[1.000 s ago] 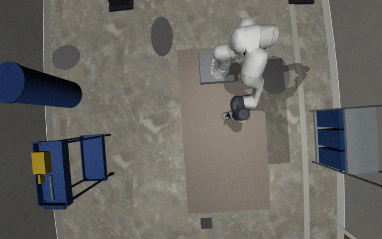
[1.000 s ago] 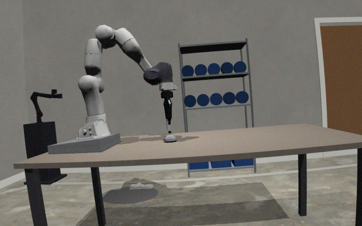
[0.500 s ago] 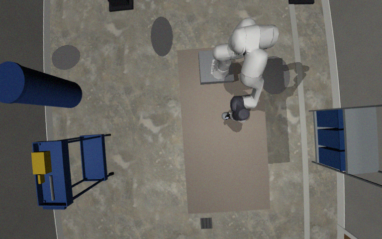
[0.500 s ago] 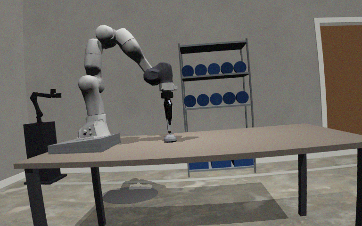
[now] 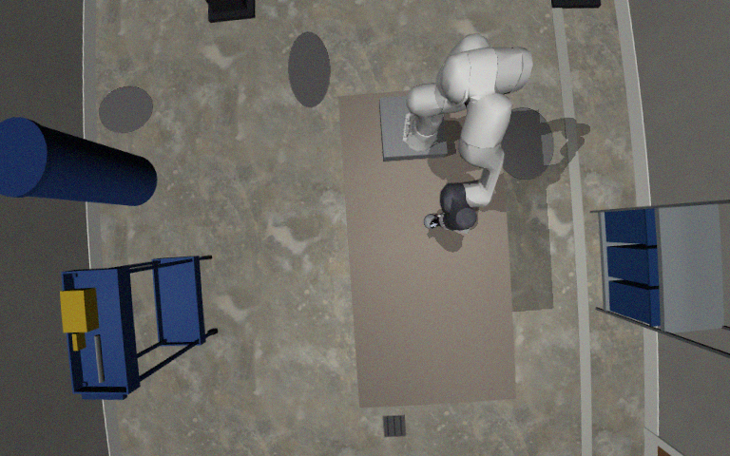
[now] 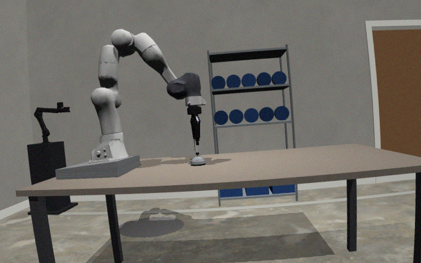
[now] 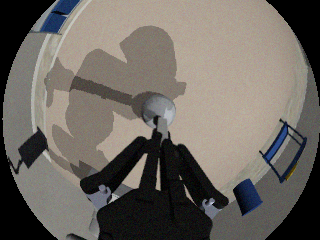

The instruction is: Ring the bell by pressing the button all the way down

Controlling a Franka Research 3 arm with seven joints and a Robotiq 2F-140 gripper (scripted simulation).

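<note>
My gripper is now 50 mm above the bell button and 10 mm to the right of it. The rest, counted from my hand: bell (70 mm below, 10 mm to the left).
</note>
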